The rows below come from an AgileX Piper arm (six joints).
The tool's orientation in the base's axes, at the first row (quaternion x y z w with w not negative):
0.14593 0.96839 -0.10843 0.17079
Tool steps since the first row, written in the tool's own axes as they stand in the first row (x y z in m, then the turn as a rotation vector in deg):
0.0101 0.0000 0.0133 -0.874 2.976 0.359
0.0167 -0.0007 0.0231 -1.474 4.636 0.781
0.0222 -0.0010 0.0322 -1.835 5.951 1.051
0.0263 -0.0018 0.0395 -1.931 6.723 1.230
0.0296 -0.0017 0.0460 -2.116 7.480 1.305
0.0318 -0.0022 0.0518 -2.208 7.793 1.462
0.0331 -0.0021 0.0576 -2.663 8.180 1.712
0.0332 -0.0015 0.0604 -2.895 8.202 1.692
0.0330 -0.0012 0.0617 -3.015 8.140 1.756
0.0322 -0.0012 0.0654 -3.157 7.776 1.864
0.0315 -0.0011 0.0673 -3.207 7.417 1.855
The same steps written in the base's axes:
-0.0051 -0.0010 -0.0159 1.845 2.471 -0.489
-0.0083 -0.0026 -0.0271 3.041 3.765 -0.925
-0.0106 -0.0038 -0.0375 3.867 4.834 -1.253
-0.0124 -0.0055 -0.0455 4.253 5.485 -1.506
-0.0134 -0.0063 -0.0527 4.684 6.127 -1.629
-0.0138 -0.0077 -0.0587 4.914 6.356 -1.790
-0.0132 -0.0088 -0.0645 5.521 6.540 -1.917
-0.0123 -0.0089 -0.0672 5.731 6.509 -1.818
-0.0116 -0.0090 -0.0684 5.838 6.405 -1.823
-0.0098 -0.0102 -0.0715 5.882 6.002 -1.813
-0.0085 -0.0108 -0.0730 5.809 5.657 -1.729

